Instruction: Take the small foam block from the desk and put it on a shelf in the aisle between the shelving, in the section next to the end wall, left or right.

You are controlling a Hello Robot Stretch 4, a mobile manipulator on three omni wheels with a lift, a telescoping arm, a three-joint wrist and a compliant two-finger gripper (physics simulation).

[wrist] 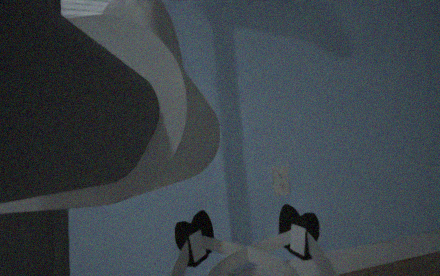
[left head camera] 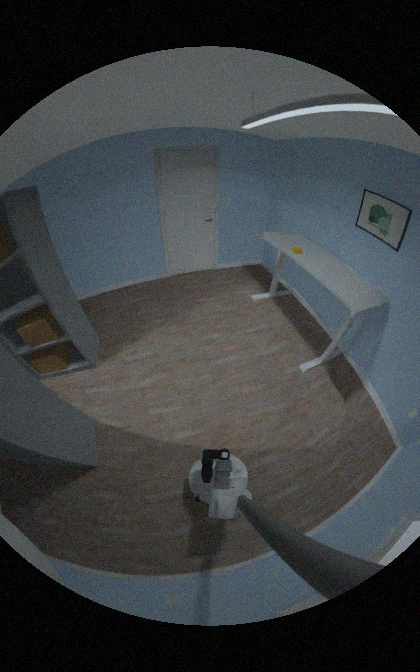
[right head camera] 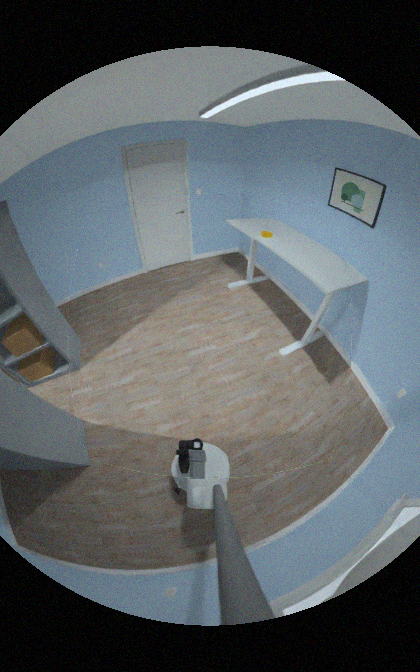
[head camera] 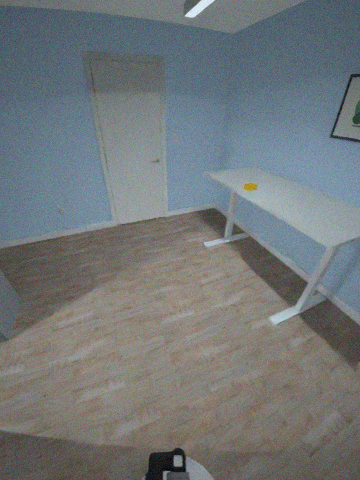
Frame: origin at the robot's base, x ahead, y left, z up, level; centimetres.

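Seen in the pictures: gripper, between the fingertips: (wrist: 245, 224).
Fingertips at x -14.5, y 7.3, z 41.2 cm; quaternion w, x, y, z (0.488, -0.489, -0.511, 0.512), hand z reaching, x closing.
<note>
A point is followed by its place in that frame.
The small foam block (head camera: 250, 187) {x 174.7, y -63.0, z 95.0 cm} (left head camera: 297, 250) (right head camera: 267, 234) is yellow-orange and lies near the far end of the white desk (head camera: 300, 206) {x 143.0, y -93.4, z 92.2 cm} (left head camera: 335, 270) (right head camera: 305, 252), close to its room-side edge. My gripper (wrist: 245, 224) {x -14.5, y 7.3, z 41.2 cm} is open in the wrist view, its two fingertips apart with blue wall behind them. It is far from the block. Grey shelving (left head camera: 65, 270) (right head camera: 35, 280) stands at the left in both side head views, with brown boxes on its lower shelves. The aisle between the shelving is mostly hidden.
A second grey shelving panel (left head camera: 45, 410) (right head camera: 40, 425) stands nearer at the left. A closed door (head camera: 131, 140) {x 286.6, y 62.3, z 118.2 cm} (left head camera: 190, 220) (right head camera: 161, 210) is in the far wall, left of the desk. The desk's feet (head camera: 286, 315) reach out onto the floor. A wall with a socket (wrist: 281, 181) {x -100.9, y 19.9, z 36.9 cm} faces the wrist camera.
</note>
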